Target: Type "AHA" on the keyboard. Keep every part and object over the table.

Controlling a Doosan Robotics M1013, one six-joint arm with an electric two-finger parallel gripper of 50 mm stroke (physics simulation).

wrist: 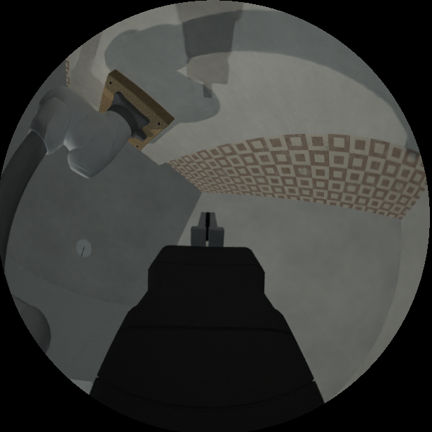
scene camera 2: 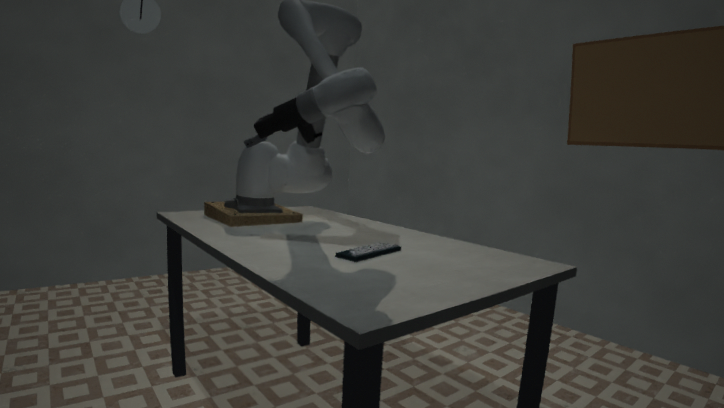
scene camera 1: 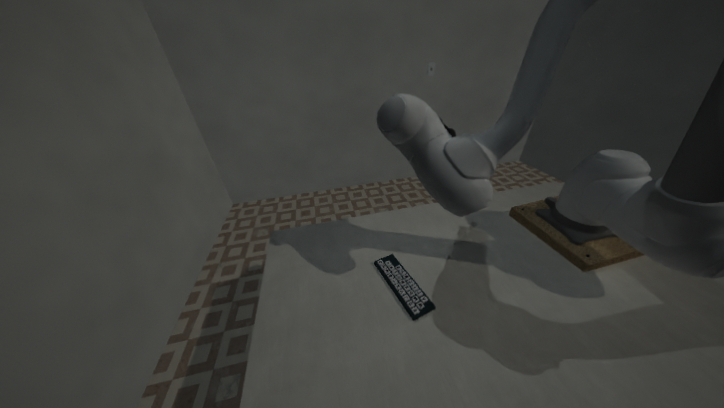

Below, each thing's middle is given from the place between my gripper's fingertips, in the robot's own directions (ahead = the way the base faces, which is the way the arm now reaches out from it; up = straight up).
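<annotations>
There is the dark keyboard [scene camera 1: 408,292], and my hand is 29 cm above it, 29 cm to the right of it and 25 cm short of it.
</annotations>
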